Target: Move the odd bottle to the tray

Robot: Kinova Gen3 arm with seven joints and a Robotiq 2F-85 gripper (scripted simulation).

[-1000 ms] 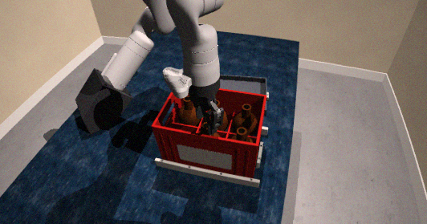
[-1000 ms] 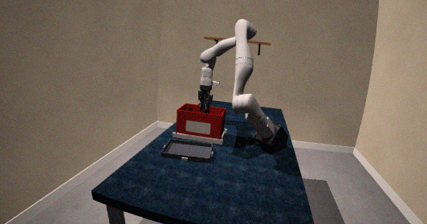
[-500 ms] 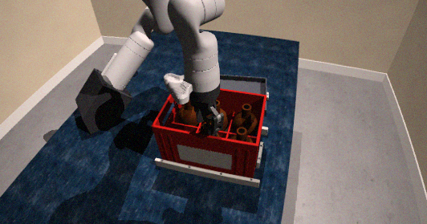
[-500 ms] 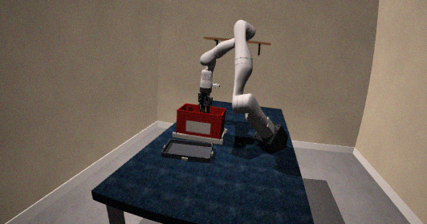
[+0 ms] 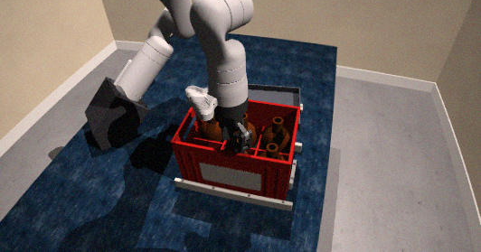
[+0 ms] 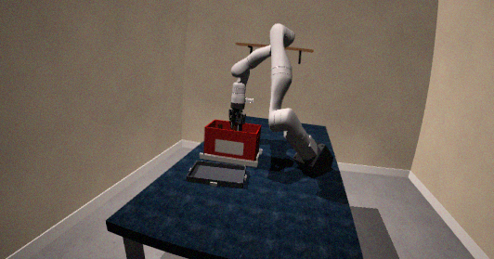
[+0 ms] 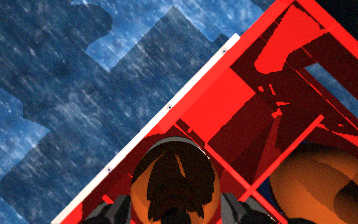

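The crate is 7 cm below my hand, 4 cm to the left of it and 1 cm behind it. The rest, counted from my hand: grey tray (30 cm to the left, 14 cm below, 10 cm behind).
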